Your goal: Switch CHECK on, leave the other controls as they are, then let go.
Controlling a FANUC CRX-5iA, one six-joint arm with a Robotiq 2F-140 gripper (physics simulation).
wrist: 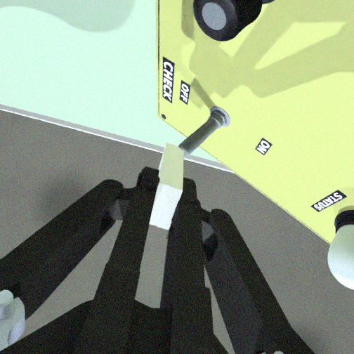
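The CHECK switch (204, 132) is a grey metal toggle lever on the yellow panel (300, 115), between the OFF label (184, 92) and the ON label (263, 146). In the wrist view its free end points down and left, away from the ON label. The CHECK label (168, 80) is at the panel's left edge. My gripper (169, 161) is shut, with its pale fingertip pads together and nothing between them. The pads' far end is right beside the lever's free end; whether they touch cannot be told.
A black knob (227, 17) with a grey cap stands on the panel at the top. A white dome (344, 257) with a black collar is at the right, by the STATUS label (328, 201). A pale green surface (75, 65) lies at upper left, with grey floor (40, 150) below its edge.
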